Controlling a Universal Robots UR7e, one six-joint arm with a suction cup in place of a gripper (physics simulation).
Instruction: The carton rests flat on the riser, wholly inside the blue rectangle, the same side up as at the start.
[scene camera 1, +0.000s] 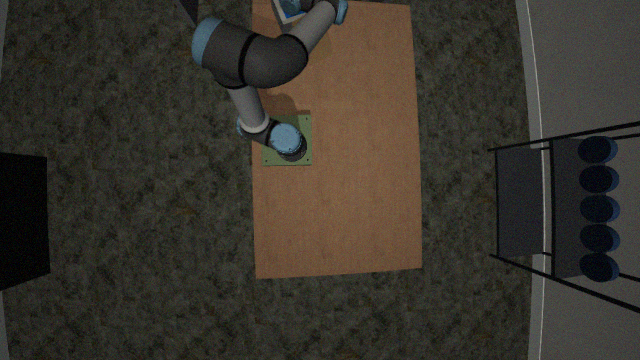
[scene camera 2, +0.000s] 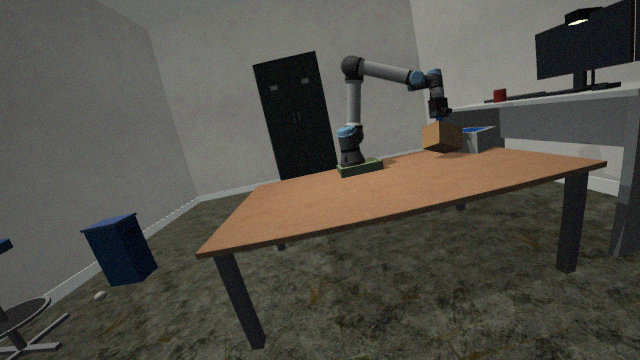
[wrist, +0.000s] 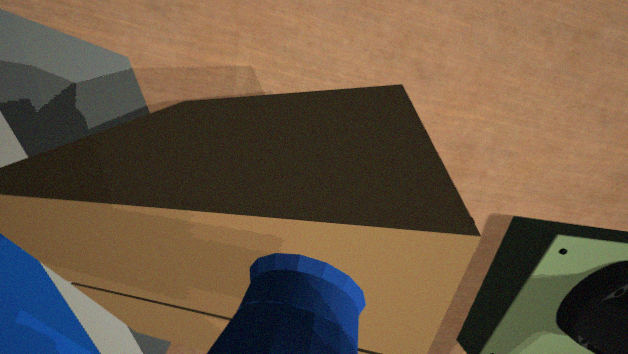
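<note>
The tan carton (scene camera 2: 441, 136) (wrist: 400, 265) hangs from my suction cup (scene camera 2: 439, 119) (wrist: 306, 295), clear of the table. A dark seam line crosses the face at the cup, and the side face is dark in the wrist view. The grey riser (scene camera 1: 285, 21) (scene camera 2: 484, 141) (wrist: 107, 102) stands on the table close behind and right of the carton in scene camera 2. The blue rectangle (scene camera 1: 294, 16) (scene camera 2: 471, 130) (wrist: 35, 305) lies on its pale top. The arm and carton hide parts of the riser and rectangle. Whether the carton overhangs the riser is unclear.
The arm's green base plate (scene camera 1: 306, 159) (scene camera 2: 361, 169) (wrist: 542, 280) sits on the wooden table (scene camera 1: 360, 200) (scene camera 2: 350, 200) (wrist: 450, 50). A desk (scene camera 2: 550, 117) with a monitor (scene camera 2: 580, 52) and a red cup (scene camera 2: 500, 95) stands behind the riser's end of the table.
</note>
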